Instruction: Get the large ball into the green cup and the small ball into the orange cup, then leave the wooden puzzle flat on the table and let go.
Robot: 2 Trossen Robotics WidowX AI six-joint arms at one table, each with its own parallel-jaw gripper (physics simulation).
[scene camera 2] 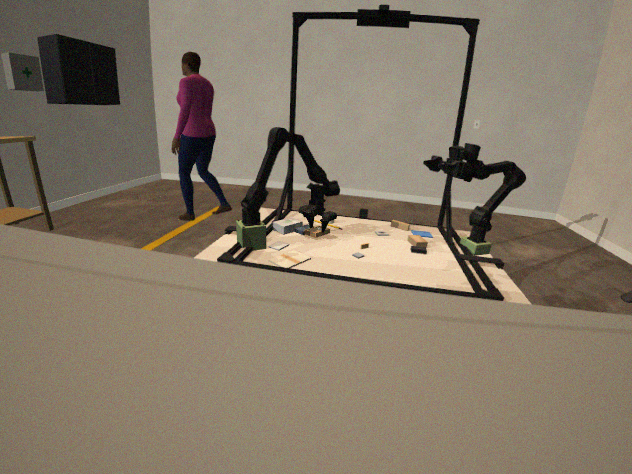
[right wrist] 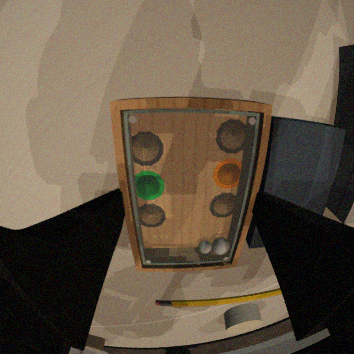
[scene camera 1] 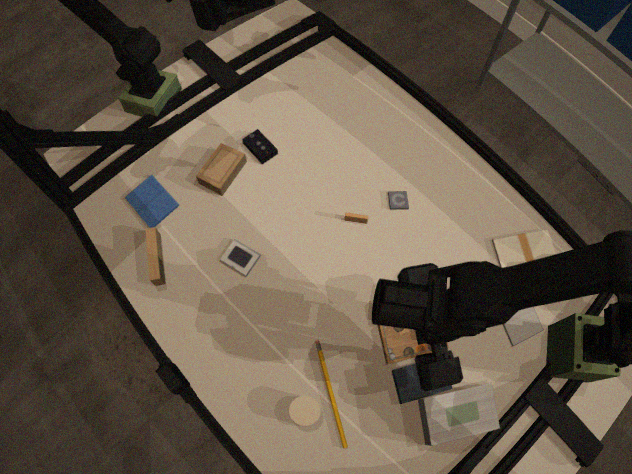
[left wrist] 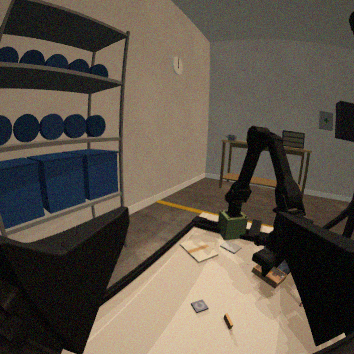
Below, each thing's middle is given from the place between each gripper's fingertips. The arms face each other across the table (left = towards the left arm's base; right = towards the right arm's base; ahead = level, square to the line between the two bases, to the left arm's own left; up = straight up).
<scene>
Right now my left hand is 21 cm past the wooden puzzle point(scene camera 1: 399, 344), 39 cm to the left of it and 37 cm above it. The rest, counted from my left hand: yellow pencil point(right wrist: 211, 301) 37 cm behind, 33 cm to the right, 38 cm below; then dark blue block point(right wrist: 302, 156) 27 cm behind, 44 cm to the right, 38 cm below.
The dark blue block lies 5 cm to the right of my right hand, 5 cm behind it and 2 cm below it. Round my right hand: wooden puzzle: 1 cm below; yellow pencil: 15 cm behind, 6 cm to the left, 2 cm below.
</scene>
